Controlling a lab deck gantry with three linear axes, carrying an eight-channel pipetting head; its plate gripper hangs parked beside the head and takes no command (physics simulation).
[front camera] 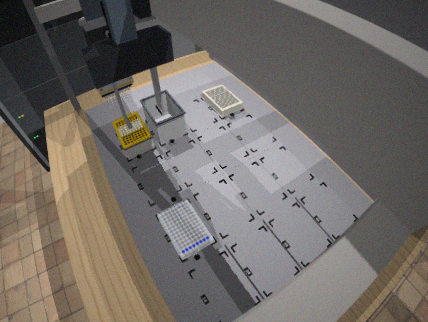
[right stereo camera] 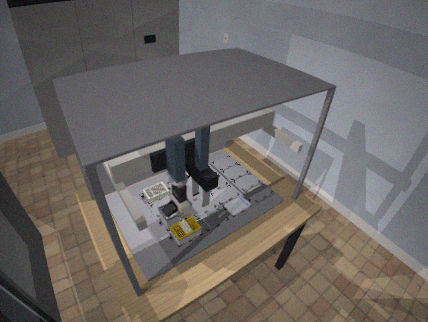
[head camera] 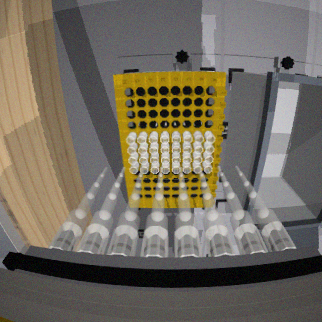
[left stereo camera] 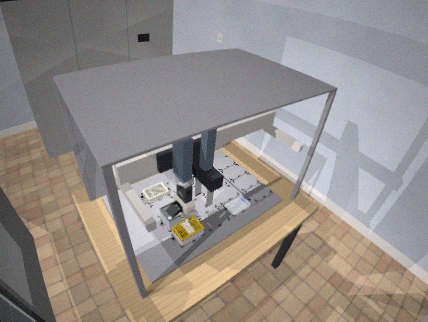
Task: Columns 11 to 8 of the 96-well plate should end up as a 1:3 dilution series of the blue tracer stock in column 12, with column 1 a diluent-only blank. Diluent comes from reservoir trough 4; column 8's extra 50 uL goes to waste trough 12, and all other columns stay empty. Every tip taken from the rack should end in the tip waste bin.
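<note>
The clear 96-well plate has one blue column at its near end in the front view; the other wells look colourless. The yellow tip rack holds a block of white tips between empty rows. The pipetting head carries eight clear tips above and beside the rack. The grey tip waste bin stands next to the rack. The cream reservoir is beyond it; its liquids cannot be read. My parked gripper is open and empty.
A wooden border edges the deck. Frame posts stand at the deck's corners under a grey roof. The gripper's black body hides part of the deck's far end in the front view.
</note>
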